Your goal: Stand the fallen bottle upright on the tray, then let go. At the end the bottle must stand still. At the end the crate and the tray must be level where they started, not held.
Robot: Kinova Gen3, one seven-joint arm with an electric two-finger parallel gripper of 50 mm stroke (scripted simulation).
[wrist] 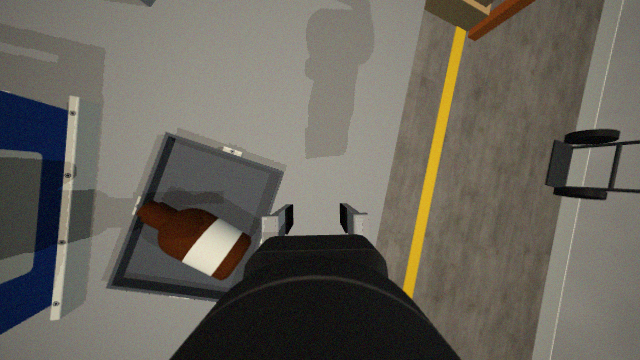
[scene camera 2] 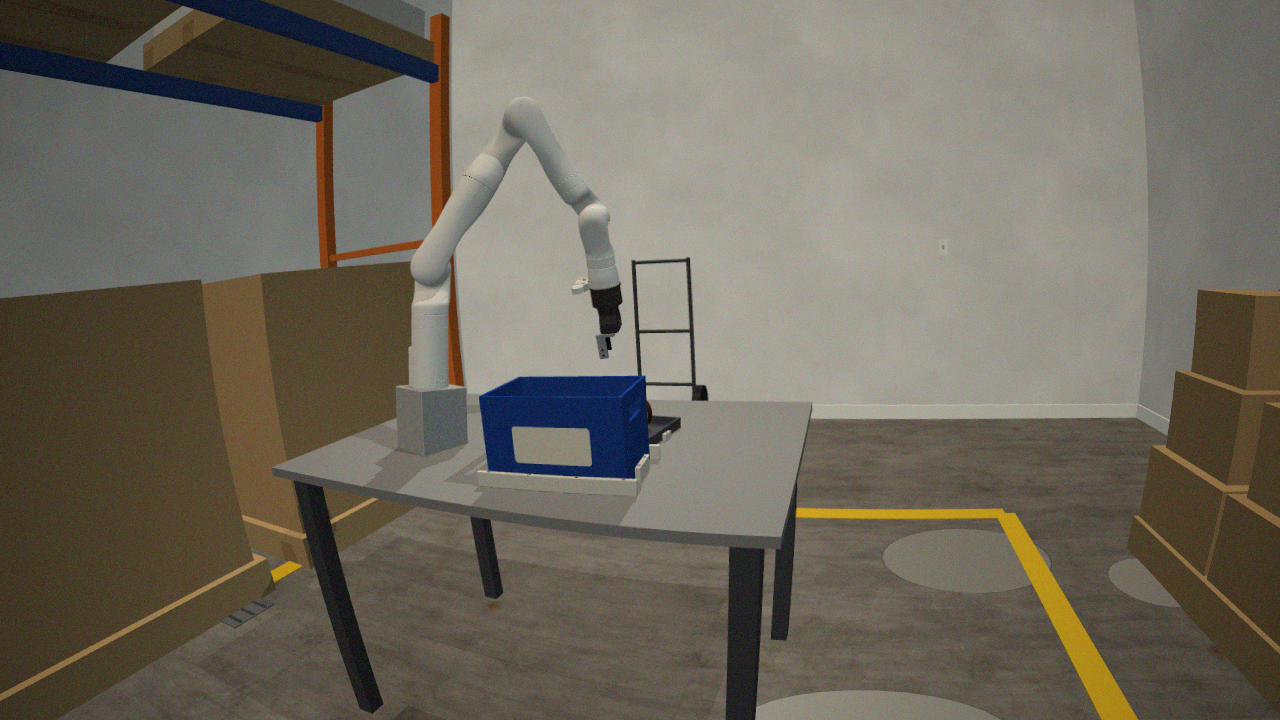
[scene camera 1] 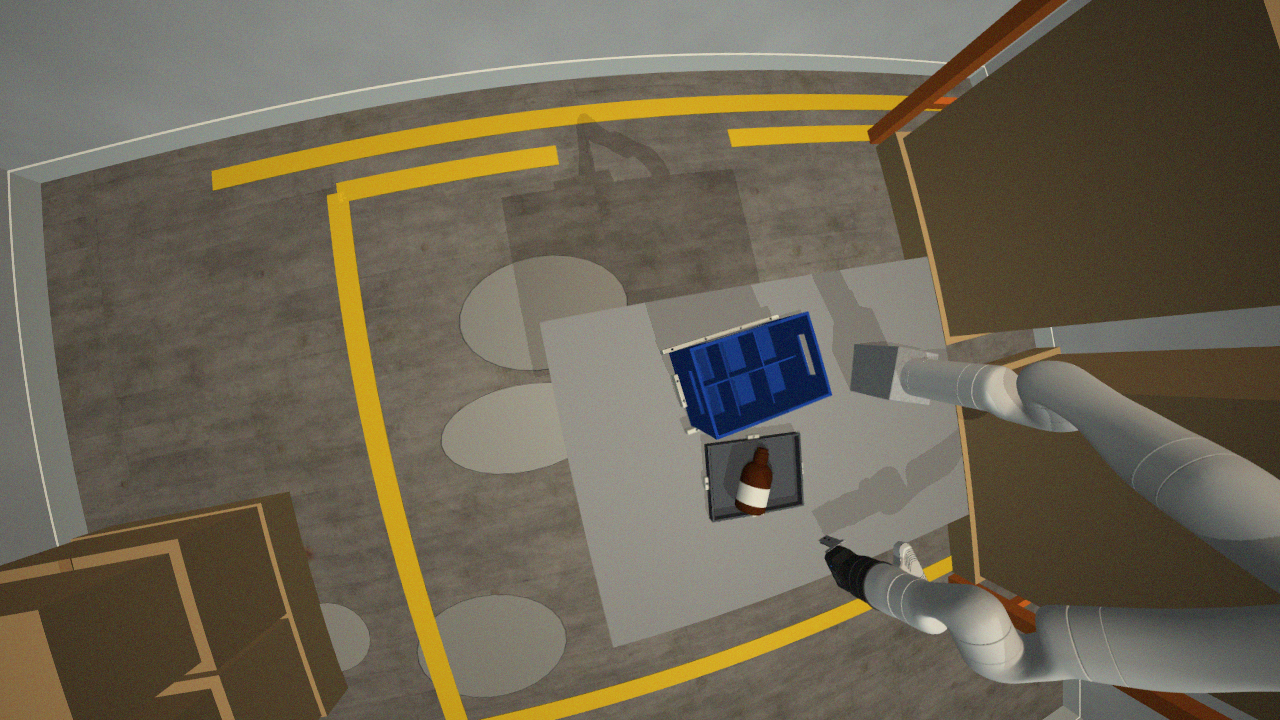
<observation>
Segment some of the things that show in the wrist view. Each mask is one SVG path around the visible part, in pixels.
My gripper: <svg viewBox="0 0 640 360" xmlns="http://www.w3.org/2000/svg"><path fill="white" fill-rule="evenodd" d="M461 359L407 293L388 279L386 261L370 242L370 215L358 212L347 203L340 203L340 224L345 233L349 235L285 236L293 226L293 204L286 204L273 214L262 216L262 245L245 264L243 280L234 285L220 298L169 360Z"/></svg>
A brown bottle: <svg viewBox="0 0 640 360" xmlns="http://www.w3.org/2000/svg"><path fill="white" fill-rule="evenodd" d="M136 214L141 217L141 222L159 231L158 244L164 253L220 281L231 275L251 244L251 236L203 209L189 208L178 211L164 202L150 201L143 205Z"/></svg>
</observation>
